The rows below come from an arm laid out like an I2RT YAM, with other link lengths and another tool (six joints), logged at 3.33 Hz.
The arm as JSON. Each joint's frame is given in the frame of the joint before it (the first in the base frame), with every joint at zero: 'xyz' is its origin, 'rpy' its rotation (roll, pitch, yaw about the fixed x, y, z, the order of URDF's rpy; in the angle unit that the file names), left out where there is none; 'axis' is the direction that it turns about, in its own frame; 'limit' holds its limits. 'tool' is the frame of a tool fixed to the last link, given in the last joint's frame.
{
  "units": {
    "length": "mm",
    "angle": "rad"
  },
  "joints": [
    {
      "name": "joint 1",
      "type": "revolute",
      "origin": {
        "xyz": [
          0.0,
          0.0,
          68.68
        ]
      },
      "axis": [
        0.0,
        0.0,
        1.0
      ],
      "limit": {
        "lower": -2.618,
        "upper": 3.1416
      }
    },
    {
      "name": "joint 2",
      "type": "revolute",
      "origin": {
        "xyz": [
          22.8,
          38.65,
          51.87
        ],
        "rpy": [
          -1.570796,
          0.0,
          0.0
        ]
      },
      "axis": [
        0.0,
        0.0,
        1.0
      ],
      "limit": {
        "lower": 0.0,
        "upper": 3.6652
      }
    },
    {
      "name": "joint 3",
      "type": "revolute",
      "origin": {
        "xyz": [
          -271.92,
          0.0,
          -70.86
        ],
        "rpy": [
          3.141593,
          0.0,
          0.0
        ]
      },
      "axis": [
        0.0,
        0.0,
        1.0
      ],
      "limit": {
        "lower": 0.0,
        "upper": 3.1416
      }
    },
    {
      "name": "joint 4",
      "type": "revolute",
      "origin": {
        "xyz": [
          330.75,
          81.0,
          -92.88
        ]
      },
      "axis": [
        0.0,
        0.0,
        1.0
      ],
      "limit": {
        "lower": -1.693,
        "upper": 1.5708
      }
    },
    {
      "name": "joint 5",
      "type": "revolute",
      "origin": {
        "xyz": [
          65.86,
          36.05,
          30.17
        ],
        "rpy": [
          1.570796,
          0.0,
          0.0
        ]
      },
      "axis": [
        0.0,
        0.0,
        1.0
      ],
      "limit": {
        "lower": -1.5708,
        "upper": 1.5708
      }
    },
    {
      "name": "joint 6",
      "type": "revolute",
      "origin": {
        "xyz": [
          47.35,
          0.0,
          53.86
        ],
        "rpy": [
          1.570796,
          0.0,
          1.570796
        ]
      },
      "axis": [
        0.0,
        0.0,
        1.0
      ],
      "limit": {
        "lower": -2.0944,
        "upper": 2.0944
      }
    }
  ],
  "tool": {
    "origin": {
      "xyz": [
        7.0,
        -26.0,
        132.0
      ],
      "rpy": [
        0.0,
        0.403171,
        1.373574
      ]
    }
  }
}
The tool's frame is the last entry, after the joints.
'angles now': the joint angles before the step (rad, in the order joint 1, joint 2, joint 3, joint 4, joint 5, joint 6). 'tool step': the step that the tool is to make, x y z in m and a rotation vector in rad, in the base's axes. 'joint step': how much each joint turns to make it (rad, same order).
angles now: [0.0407 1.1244 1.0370 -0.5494 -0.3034 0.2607]
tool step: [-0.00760 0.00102 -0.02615 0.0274 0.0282 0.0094]
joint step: [-0.0093 -0.0254 -0.0822 0.0333 -0.0320 0.0120]
